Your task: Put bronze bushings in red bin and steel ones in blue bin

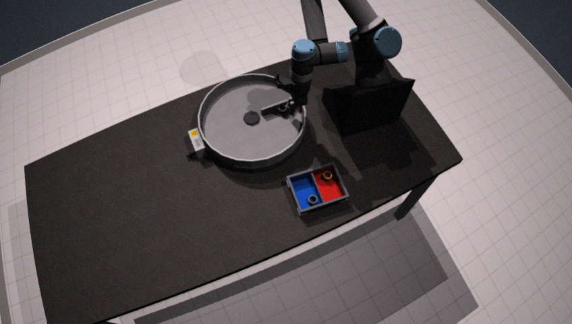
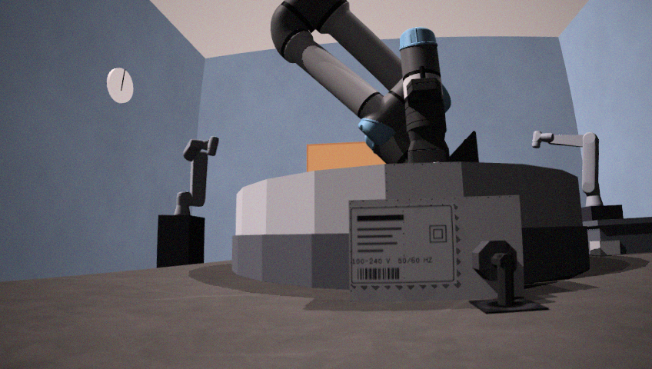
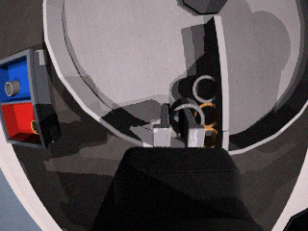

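Now: the red bin 300 mm to the left of my hand, 90 mm below it and 60 mm ahead of it. Round my hand: grey turntable (140 mm ahead, 70 mm to the right, 70 mm below).
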